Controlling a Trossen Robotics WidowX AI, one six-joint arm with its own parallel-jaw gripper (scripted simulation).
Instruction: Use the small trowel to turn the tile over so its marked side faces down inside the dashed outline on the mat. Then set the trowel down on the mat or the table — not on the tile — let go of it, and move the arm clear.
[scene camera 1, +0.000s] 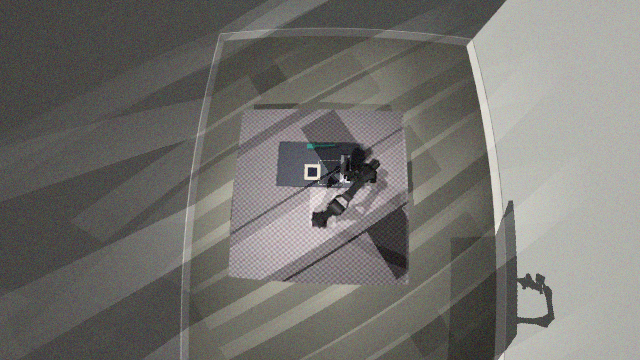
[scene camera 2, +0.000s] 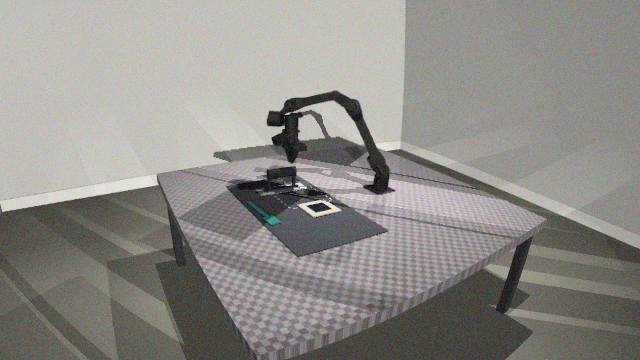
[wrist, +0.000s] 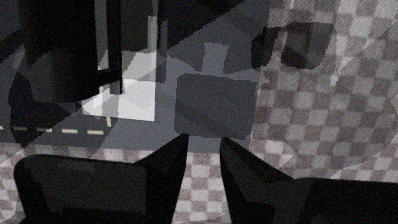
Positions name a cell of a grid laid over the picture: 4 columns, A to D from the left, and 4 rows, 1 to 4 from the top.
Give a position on a dark mat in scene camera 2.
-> At B3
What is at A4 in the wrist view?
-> My gripper.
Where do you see a dark mat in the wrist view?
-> C2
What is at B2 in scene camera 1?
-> A dark mat.
